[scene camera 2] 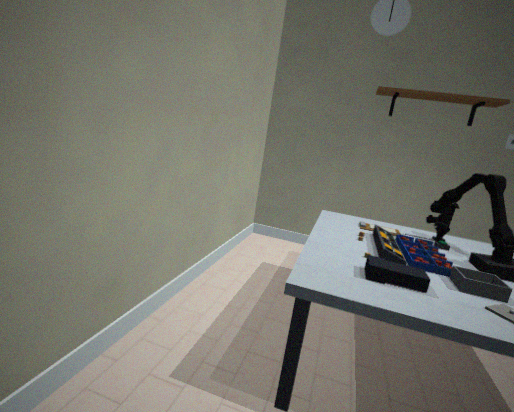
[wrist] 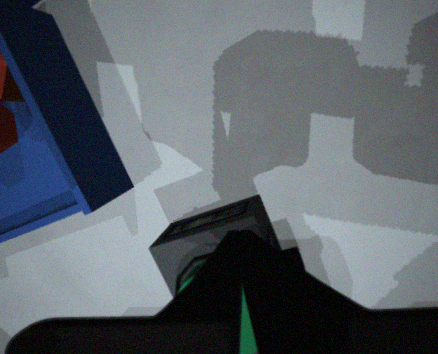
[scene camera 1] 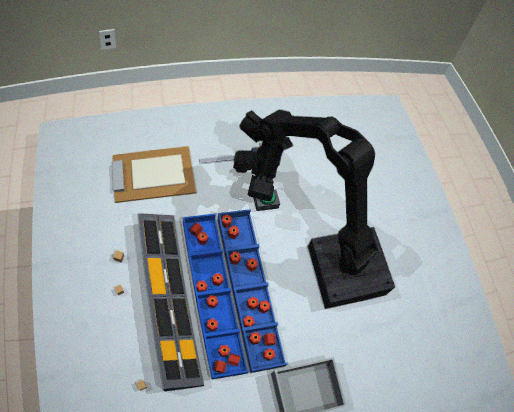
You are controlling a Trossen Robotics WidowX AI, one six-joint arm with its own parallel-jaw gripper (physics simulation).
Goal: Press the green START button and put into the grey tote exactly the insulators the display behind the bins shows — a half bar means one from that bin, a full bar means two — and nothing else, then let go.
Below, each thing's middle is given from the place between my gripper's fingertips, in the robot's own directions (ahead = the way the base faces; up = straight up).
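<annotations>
You've got my hand 560 mm to the right of the grey tote [scene camera 1: 320,378] and 30 mm beyond it, and then there's the dark box [scene camera 2: 377,269], which is 270 mm ahead of my hand and 680 mm to the left of it.
</annotations>
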